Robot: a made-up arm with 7 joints. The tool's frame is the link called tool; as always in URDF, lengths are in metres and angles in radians. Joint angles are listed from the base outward.
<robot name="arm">
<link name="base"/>
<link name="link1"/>
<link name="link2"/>
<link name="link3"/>
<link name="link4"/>
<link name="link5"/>
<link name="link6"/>
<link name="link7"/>
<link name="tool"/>
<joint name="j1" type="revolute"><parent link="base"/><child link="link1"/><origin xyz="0 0 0.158" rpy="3.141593 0 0"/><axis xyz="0 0 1"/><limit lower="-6.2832" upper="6.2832"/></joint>
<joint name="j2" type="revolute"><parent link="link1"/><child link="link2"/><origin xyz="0 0.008 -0.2" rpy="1.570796 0 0"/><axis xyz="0 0 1"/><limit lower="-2.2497" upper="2.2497"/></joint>
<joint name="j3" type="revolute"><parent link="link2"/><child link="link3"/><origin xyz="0 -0.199 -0.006" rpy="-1.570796 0 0"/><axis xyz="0 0 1"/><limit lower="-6.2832" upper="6.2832"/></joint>
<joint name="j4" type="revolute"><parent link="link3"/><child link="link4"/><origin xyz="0 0.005 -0.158" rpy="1.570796 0 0"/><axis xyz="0 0 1"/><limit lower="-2.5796" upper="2.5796"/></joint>
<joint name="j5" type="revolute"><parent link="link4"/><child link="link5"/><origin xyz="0 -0.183 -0.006" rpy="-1.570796 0 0"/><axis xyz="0 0 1"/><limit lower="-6.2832" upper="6.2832"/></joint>
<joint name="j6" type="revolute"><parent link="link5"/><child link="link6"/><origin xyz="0 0 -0.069" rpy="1.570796 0 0"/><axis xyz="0 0 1"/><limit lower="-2.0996" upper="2.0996"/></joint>
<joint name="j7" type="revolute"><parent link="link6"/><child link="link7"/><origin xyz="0 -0.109 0" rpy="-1.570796 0 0"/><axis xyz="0 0 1"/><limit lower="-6.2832" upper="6.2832"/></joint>
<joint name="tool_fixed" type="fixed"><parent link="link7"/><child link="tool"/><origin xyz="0 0 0" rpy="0 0 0"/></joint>
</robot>
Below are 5 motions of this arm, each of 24 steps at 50 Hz.
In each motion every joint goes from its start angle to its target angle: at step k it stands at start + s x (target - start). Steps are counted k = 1, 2, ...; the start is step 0. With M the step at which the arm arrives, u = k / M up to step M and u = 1 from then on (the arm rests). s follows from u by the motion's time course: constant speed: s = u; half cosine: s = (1 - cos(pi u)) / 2; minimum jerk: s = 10 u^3 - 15 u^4 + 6 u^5.
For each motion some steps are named. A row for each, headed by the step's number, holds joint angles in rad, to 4 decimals.
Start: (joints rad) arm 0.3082 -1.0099 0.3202 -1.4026 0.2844 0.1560 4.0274
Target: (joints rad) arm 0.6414 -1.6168 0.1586 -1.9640 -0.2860 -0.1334 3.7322
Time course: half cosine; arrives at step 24
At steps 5, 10, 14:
5: 0.3426 -1.0726 0.3035 -1.4606 0.2255 0.1261 3.9969
10: 0.4317 -1.2348 0.2603 -1.6106 0.0730 0.0488 3.9180
14: 0.5179 -1.3919 0.2185 -1.7560 -0.0746 -0.0262 3.8416

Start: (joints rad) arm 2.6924 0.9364 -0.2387 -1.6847 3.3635 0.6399 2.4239
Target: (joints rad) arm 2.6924 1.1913 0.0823 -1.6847 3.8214 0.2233 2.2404
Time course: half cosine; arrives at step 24
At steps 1, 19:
1: 2.6924 0.9375 -0.2373 -1.6847 3.3655 0.6381 2.4231
19: 2.6924 1.1650 0.0491 -1.6847 3.7741 0.2663 2.2594

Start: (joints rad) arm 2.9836 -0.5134 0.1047 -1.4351 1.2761 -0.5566 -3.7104
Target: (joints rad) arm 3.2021 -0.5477 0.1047 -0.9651 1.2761 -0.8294 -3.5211
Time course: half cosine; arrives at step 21
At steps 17, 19, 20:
17: 3.1831 -0.5447 0.1047 -1.0059 1.2761 -0.8057 -3.5375
19: 3.1972 -0.5469 0.1047 -0.9755 1.2761 -0.8233 -3.5253
20: 3.2009 -0.5475 0.1047 -0.9677 1.2761 -0.8279 -3.5222

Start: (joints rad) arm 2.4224 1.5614 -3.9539 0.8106 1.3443 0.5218 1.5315
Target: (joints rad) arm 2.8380 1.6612 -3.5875 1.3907 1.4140 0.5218 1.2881
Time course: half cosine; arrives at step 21
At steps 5, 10, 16, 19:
5: 2.4779 1.5747 -3.9050 0.8880 1.3536 0.5218 1.4990
10: 2.6147 1.6076 -3.7844 1.0790 1.3765 0.5218 1.4189
16: 2.7825 1.6479 -3.6364 1.3133 1.4047 0.5218 1.3206
19: 2.8288 1.6590 -3.5956 1.3778 1.4125 0.5218 1.2935

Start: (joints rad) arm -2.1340 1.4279 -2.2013 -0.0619 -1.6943 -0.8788 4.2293
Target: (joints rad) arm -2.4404 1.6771 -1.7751 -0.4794 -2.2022 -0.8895 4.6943
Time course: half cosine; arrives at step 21
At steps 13, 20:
13: -2.3432 1.5980 -1.9103 -0.3469 -2.0410 -0.8861 4.5467
20: -2.4387 1.6757 -1.7775 -0.4771 -2.1994 -0.8894 4.6917

